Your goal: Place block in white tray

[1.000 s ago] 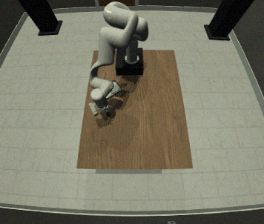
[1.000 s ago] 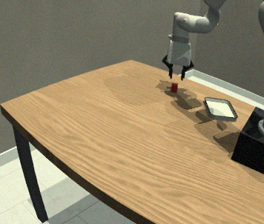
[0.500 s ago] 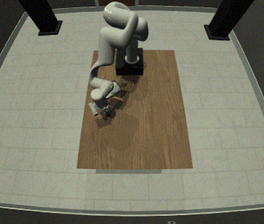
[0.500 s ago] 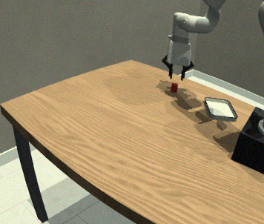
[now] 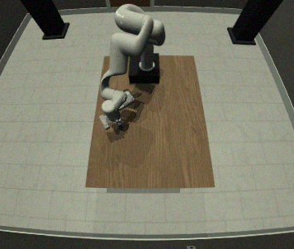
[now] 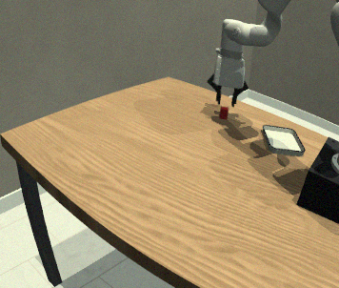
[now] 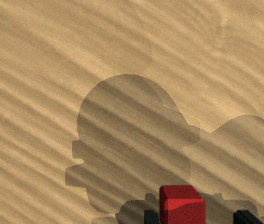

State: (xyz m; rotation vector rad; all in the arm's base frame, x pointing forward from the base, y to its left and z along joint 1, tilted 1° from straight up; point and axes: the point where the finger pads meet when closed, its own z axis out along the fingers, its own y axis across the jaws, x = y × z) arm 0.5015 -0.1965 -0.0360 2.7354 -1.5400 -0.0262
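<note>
Right now the small red block is 5 cm below my hand. Round my hand: white tray (24 cm behind, 6 cm below).
</note>
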